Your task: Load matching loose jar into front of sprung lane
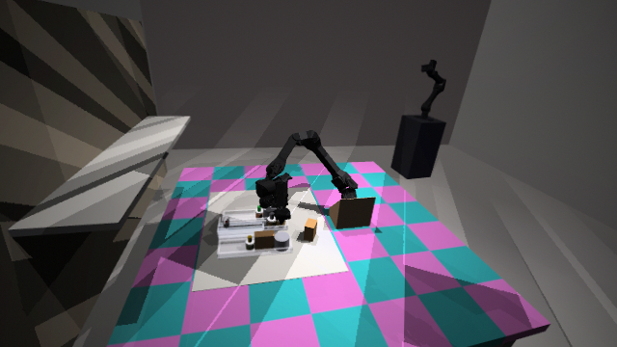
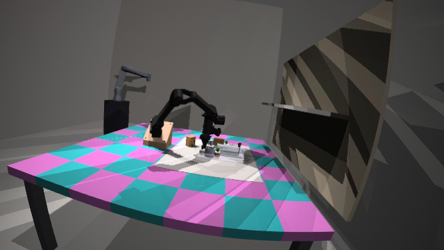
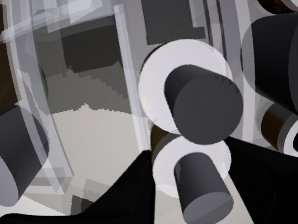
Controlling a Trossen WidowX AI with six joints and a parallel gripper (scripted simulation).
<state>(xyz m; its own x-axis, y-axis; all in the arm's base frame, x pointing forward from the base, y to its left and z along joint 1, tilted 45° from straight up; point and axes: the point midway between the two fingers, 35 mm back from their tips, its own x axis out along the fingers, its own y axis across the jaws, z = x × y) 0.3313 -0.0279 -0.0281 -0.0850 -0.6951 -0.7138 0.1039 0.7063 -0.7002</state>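
The tan box is 110 mm behind my gripper tip and 90 mm to the left of it. Also, from my gripper tip: clear lane rack (140 mm ahead, 10 mm to the left, 10 mm below).
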